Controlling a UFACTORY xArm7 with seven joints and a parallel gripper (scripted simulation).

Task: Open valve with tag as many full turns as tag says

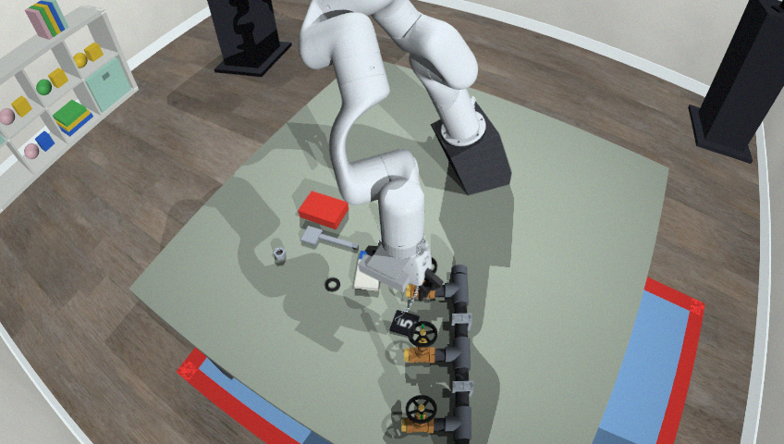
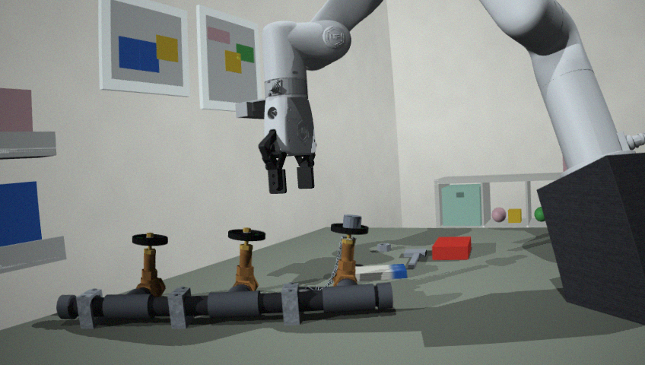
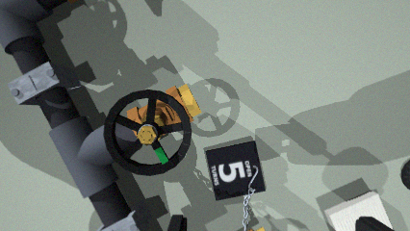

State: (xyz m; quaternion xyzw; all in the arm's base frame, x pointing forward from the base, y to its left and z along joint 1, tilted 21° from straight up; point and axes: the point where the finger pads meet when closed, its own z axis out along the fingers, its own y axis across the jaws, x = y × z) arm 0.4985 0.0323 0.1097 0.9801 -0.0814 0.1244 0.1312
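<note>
Right now the grey cap is 11 cm behind my hand, 6 cm below it and 1 cm to the left of it. Also, from my hand: black washer 21 cm to the right, 20 cm below, 5 cm behind; blue box 19 cm below, 14 cm to the right, 12 cm behind; black tag 19 cm below, 1 cm to the right.
</note>
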